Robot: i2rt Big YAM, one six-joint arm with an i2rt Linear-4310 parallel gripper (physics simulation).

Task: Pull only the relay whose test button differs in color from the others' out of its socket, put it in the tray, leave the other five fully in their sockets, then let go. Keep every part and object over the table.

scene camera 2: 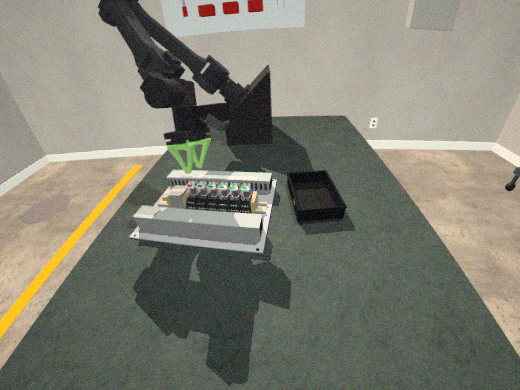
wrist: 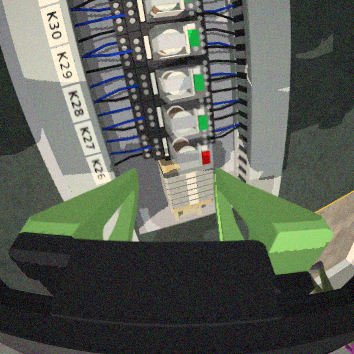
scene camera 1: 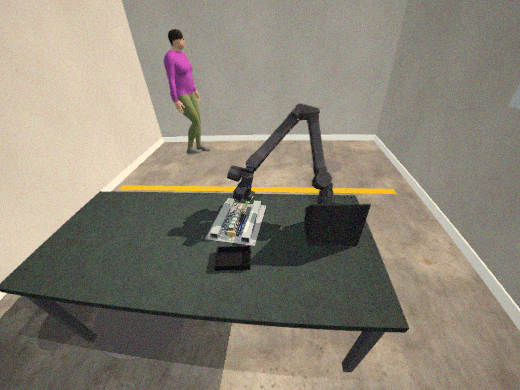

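Pixels of known places: gripper, between the fingertips: (scene camera 2: pixel 194 170) (wrist: pixel 175 176) (scene camera 1: pixel 241 205); arm's base, origin of its link: (scene camera 2: pixel 240 99) (scene camera 1: pixel 326 206).
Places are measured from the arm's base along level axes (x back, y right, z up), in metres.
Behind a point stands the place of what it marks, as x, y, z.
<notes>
The relay with a red test button (scene camera 2: pixel 191 190) {-0.480, 0.079, -0.095} (wrist: pixel 186 151) {-0.461, 0.073, -0.086} stands in its socket at one end of the row, near label K26 and next to a pale terminal block (scene camera 2: pixel 176 198) {-0.483, 0.123, -0.116} (wrist: pixel 189 189) {-0.458, 0.123, -0.108}. The other relays show green buttons; a green-button relay (scene camera 2: pixel 245 192) {-0.497, -0.056, -0.093} stands at the far end, and another (wrist: pixel 175 84) {-0.466, 0.026, -0.086} shows in the wrist view. My gripper (scene camera 1: pixel 244 201) {-0.445, 0.073, -0.060} (scene camera 2: pixel 194 169) {-0.445, 0.073, -0.060} (wrist: pixel 175 176) {-0.445, 0.073, -0.060} is partly open and empty, above the red-button end of the row. Its green fingertips are apart, either side of the terminal block in the wrist view. The black tray (scene camera 1: pixel 232 269) {-0.445, -0.279, -0.146} (scene camera 2: pixel 320 217) {-0.530, -0.227, -0.146} is empty.
Two grey wire ducts (scene camera 2: pixel 200 226) {-0.576, 0.039, -0.123} (wrist: pixel 267 100) {-0.549, 0.066, -0.111} flank the relay row on the white mounting plate (scene camera 2: pixel 267 229) {-0.558, -0.104, -0.152}. Thin blue and black wires run from the sockets to the ducts. A dark upright panel (scene camera 1: pixel 336 225) {0.027, -0.119, -0.013} (scene camera 2: pixel 252 112) {-0.093, -0.052, -0.028} stands by the arm's base. A person (scene camera 1: pixel 181 72) stands beyond the table.
</notes>
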